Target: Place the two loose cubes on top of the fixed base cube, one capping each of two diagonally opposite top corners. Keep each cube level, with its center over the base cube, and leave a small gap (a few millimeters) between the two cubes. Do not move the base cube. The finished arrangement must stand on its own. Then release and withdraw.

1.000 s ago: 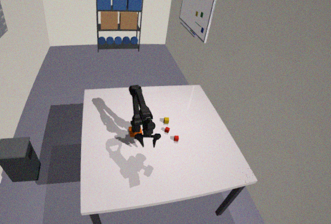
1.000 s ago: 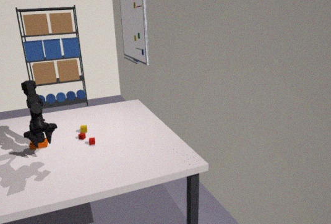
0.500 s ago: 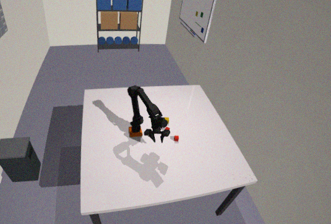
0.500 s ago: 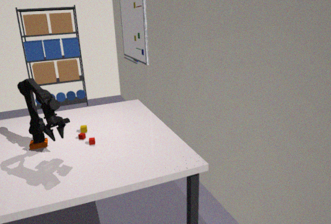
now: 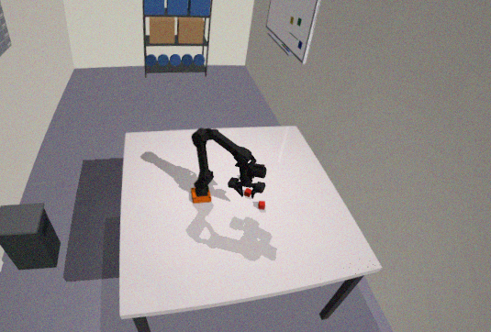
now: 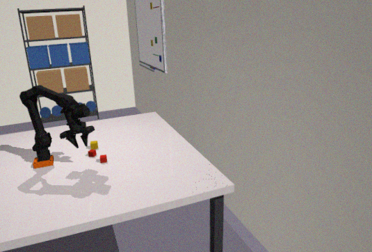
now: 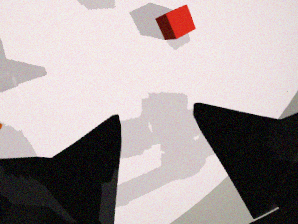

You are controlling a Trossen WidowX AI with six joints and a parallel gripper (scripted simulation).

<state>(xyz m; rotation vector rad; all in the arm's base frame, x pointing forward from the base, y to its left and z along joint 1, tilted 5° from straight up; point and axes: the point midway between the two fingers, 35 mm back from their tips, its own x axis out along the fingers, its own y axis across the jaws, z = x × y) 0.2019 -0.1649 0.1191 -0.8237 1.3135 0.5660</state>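
Now: the red cube 120 mm to the left of my gripper tip, 100 mm below it and 50 mm ahead of it. Round my gripper tip: yellow base cube: 230 mm to the left, 90 mm below, 80 mm ahead.
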